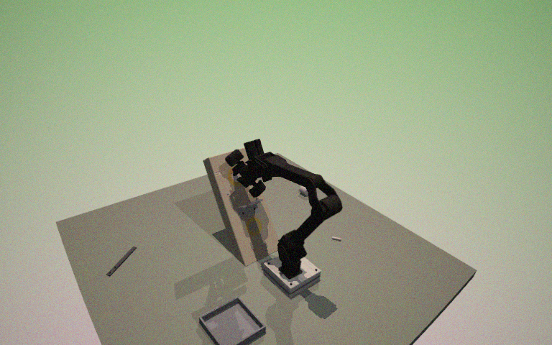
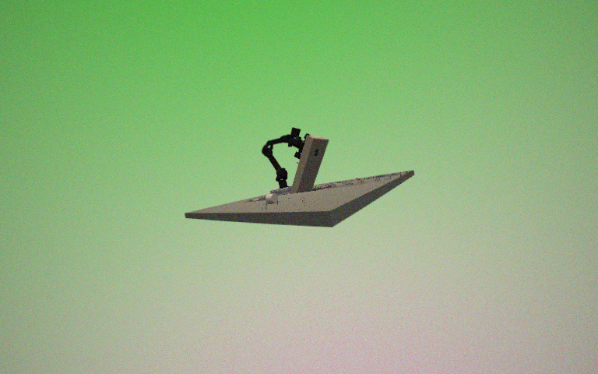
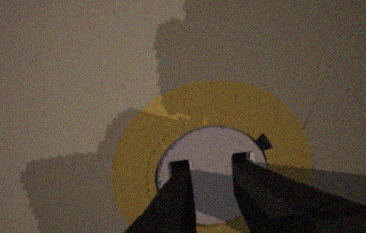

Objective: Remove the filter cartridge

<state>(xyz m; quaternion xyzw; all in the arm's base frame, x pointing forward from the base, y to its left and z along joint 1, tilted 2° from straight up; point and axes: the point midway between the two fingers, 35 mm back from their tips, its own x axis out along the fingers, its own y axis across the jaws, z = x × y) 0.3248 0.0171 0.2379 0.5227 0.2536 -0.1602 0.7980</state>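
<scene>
Now: the round white filter cartridge 1 cm below my gripper tip and 1 cm ahead of it. Also, from my gripper tip: grey tray (41 cm behind, 27 cm to the left, 26 cm below).
</scene>
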